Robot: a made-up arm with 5 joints. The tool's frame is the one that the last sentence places. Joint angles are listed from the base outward.
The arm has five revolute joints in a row. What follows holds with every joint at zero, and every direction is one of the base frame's. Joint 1 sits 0.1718 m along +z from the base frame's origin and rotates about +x. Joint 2 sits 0.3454 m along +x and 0.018 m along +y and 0.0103 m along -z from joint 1 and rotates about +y. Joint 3 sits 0.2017 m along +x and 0.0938 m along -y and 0.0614 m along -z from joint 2 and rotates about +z. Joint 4 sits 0.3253 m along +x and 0.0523 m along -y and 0.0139 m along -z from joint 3 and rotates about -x. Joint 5 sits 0.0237 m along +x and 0.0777 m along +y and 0.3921 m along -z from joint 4 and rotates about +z. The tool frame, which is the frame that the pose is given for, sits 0.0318 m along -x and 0.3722 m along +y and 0.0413 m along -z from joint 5; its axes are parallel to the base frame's.
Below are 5 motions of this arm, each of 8 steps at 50 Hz.
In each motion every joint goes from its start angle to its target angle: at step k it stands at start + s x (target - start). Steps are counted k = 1, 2, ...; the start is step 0. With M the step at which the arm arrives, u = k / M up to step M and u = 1 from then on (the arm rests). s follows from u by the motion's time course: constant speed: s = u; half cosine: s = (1 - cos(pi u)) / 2; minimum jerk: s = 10 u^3 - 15 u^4 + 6 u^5.
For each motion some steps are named. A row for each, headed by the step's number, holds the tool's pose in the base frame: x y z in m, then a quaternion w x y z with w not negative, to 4 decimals.
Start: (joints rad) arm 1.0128 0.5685 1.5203 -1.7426 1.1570
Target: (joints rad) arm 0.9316 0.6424 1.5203 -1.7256 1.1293
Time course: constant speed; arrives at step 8
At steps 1, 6, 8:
1: 0.3350 -0.2265 0.2420 0.3414 -0.8383 0.0315 -0.4240
6: 0.3456 -0.2236 0.2568 0.3222 -0.8513 0.0042 -0.4141
8: 0.3499 -0.2220 0.2626 0.3144 -0.8562 -0.0066 -0.4099

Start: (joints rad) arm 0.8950 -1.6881 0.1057 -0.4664 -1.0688
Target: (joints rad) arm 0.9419 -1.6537 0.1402 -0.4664 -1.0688
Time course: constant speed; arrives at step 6
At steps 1, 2, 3, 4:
1: 0.5872 -0.4130 0.9969 0.4027 0.7087 -0.4343 -0.3834
2: 0.5923 -0.4140 0.9940 0.4036 0.7092 -0.4316 -0.3845
3: 0.5974 -0.4151 0.9910 0.4045 0.7098 -0.4289 -0.3855
4: 0.6024 -0.4160 0.9880 0.4054 0.7104 -0.4262 -0.3865

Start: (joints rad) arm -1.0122 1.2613 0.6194 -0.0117 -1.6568
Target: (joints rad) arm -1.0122 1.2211 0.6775 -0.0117 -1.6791
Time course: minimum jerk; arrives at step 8
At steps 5, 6, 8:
5: 0.1179 -0.5521 -0.6297 0.4870 -0.5878 0.2537 -0.5941
6: 0.1227 -0.5481 -0.6324 0.4910 -0.5867 0.2529 -0.5923
8: 0.1255 -0.5456 -0.6340 0.4933 -0.5861 0.2524 -0.5911

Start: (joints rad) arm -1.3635 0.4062 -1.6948 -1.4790 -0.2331
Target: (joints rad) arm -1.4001 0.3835 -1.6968 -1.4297 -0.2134
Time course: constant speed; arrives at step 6
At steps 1, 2, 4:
1: 0.9997 -0.0407 0.7024 0.6233 -0.0351 -0.7151 -0.3145
2: 1.0009 -0.0396 0.7016 0.6230 -0.0395 -0.7158 -0.3130
4: 1.0034 -0.0373 0.6998 0.6225 -0.0484 -0.7170 -0.3099

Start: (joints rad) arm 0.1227 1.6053 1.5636 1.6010 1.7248
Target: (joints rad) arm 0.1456 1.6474 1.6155 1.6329 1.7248
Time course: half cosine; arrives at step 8
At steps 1, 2, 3, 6, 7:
1: 0.2698 -0.0059 -0.5291 0.0770 0.0022 0.0591 -0.9953
2: 0.2681 -0.0015 -0.5284 0.0769 0.0020 0.0632 -0.9950
3: 0.2657 0.0051 -0.5274 0.0768 0.0016 0.0693 -0.9946
6: 0.2576 0.0271 -0.5234 0.0759 0.0003 0.0898 -0.9931
7: 0.2560 0.0314 -0.5225 0.0757 0.0001 0.0938 -0.9927

